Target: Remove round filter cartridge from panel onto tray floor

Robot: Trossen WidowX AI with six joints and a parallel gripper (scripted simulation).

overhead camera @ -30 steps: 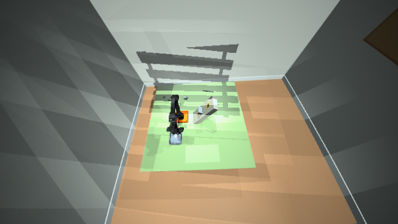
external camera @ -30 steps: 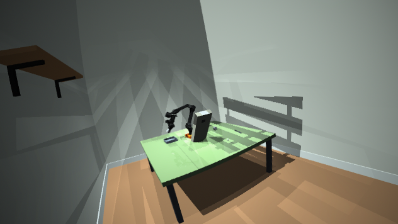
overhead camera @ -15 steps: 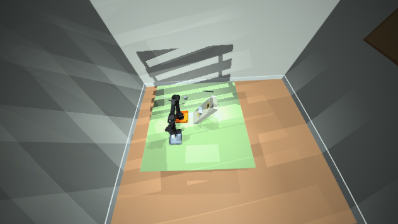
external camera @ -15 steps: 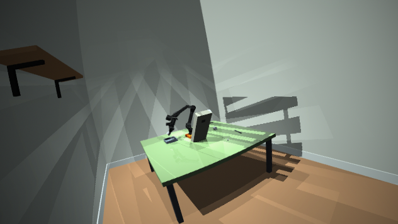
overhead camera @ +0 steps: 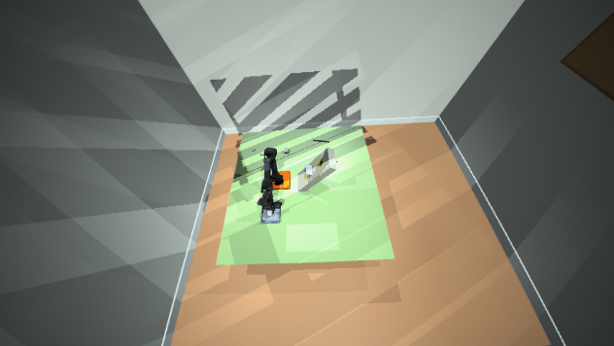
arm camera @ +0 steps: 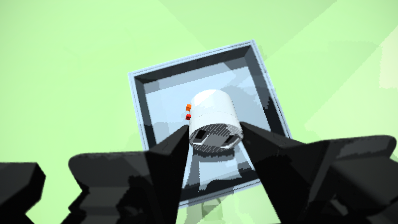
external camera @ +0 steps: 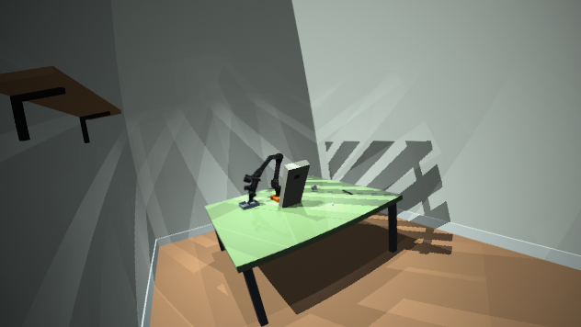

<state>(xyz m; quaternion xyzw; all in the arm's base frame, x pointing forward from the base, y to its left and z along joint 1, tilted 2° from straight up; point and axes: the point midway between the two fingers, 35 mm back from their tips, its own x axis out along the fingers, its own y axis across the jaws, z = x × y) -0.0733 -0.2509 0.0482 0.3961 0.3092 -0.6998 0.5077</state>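
My gripper tip is right at the round filter cartridge. Round my gripper tip: blue-grey tray (10 mm to the right, 40 mm below).
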